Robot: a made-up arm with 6 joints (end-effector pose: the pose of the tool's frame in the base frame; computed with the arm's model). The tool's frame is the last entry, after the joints.
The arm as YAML. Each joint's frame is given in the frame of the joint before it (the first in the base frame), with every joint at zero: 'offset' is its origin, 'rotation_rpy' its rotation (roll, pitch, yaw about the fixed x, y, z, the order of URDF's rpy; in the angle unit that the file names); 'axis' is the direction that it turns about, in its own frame. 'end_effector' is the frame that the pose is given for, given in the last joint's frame.
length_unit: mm
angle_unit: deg
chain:
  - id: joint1
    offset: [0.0, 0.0, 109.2]
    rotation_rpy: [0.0, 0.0, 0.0]
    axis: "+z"
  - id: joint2
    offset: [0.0, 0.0, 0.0]
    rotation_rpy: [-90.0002, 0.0, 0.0]
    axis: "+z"
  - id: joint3
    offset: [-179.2, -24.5, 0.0]
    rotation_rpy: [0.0, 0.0, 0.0]
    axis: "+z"
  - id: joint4
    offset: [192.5, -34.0, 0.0]
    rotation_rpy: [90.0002, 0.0, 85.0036]
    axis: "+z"
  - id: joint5
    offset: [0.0, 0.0, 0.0]
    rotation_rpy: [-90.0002, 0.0, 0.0]
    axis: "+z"
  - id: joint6
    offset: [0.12, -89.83, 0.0]
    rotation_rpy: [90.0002, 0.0, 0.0]
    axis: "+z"
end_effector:
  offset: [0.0, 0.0, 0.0]
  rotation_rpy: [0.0, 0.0, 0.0]
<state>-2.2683 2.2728 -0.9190 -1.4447 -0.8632 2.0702</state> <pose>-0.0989 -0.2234 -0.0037 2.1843 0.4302 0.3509</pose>
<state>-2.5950 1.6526 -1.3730 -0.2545 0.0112 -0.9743</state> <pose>-0.2747 -0.1668 0.2471 -1.3607 -1.6681 1.6522</pose>
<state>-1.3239 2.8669 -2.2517 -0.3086 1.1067 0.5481</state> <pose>0.0624 -0.3473 -0.0355 -2.2483 -1.9275 0.3385</pose>
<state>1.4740 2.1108 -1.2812 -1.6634 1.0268 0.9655</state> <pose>0.1059 0.2983 0.1051 -1.4252 1.2813 -0.6344</pose>
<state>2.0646 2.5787 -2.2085 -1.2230 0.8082 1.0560</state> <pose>-0.1404 0.3897 0.1076 -1.5367 1.3494 0.4578</pose>
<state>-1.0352 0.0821 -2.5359 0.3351 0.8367 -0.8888</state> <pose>-0.1653 0.3215 0.3302 -0.3080 -0.1274 -1.7012</pose>
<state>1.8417 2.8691 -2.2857 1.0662 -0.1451 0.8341</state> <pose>-0.1068 0.4267 0.0193 -0.1679 -2.4648 -1.5671</pose>
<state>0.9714 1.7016 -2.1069 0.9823 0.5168 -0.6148</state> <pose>0.1340 0.2616 0.4060 -0.8561 1.2816 1.3279</pose>
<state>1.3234 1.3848 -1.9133 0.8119 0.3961 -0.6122</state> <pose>0.0298 0.2209 0.4446 -0.9780 0.9878 1.4392</pose>
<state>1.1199 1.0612 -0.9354 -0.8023 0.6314 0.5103</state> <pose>0.1216 0.1635 0.2475 -1.0133 1.7592 0.1322</pose>
